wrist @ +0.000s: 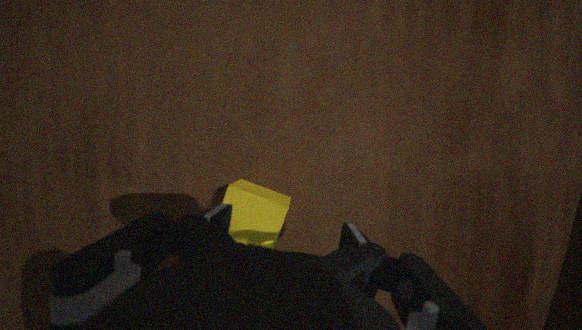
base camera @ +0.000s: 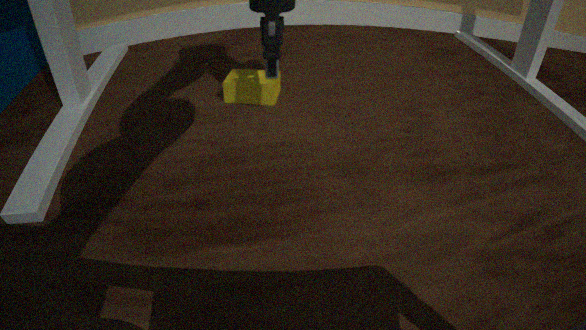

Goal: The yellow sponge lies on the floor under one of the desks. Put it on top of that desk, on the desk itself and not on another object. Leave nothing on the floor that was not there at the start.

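Frame: origin at the arm's base, x ahead, y left, z up, level; millimetres.
Seen in the pictures: gripper, between the fingertips: [wrist: 285,225] [base camera: 272,66].
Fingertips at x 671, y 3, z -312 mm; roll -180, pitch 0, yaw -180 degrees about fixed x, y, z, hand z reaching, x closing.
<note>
A point is followed by its place in that frame.
The yellow sponge [base camera: 250,89] {x 680, y 43, z -364 mm} [wrist: 257,212] {x 700, y 9, z -352 mm} lies on the brown floor between the two desk legs, near the back. My gripper [base camera: 271,75] {x 671, y 3, z -312 mm} [wrist: 285,225] {x 671, y 3, z -312 mm} is open. In the base camera view its fingertips overlap the sponge's right end. In the wrist view the sponge shows beyond the fingers, closer to the left fingertip, which covers a little of its left edge; the right fingertip stands apart from it. The gripper's body hides the sponge's near end. The desk's top does not show in either view.
White desk legs with floor bars stand at the left [base camera: 75,117] {x 637, y 424, z -372 mm} and right [base camera: 555,102] {x 722, y -771, z -371 mm}. A white baseboard [base camera: 350,14] {x 1213, y -252, z -356 mm} runs along the wall behind. A blue object [base camera: 19,65] {x 908, y 797, z -329 mm} stands at the far left. The arm's shadow falls on the floor left of the sponge.
</note>
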